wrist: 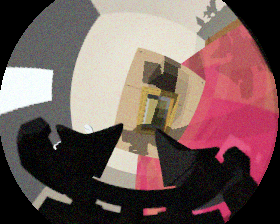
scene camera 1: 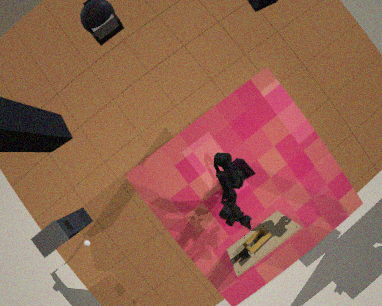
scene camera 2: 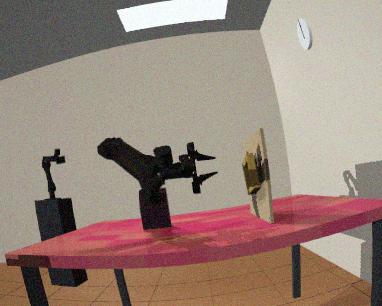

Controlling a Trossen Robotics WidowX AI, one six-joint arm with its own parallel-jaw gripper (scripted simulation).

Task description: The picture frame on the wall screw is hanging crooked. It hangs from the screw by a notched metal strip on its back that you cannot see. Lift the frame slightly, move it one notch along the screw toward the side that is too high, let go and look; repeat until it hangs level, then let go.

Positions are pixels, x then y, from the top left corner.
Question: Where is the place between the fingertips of my gripper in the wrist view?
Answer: At 139,128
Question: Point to a wall panel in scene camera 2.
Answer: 261,202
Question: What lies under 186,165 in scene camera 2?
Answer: My gripper.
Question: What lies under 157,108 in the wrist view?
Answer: A picture frame.
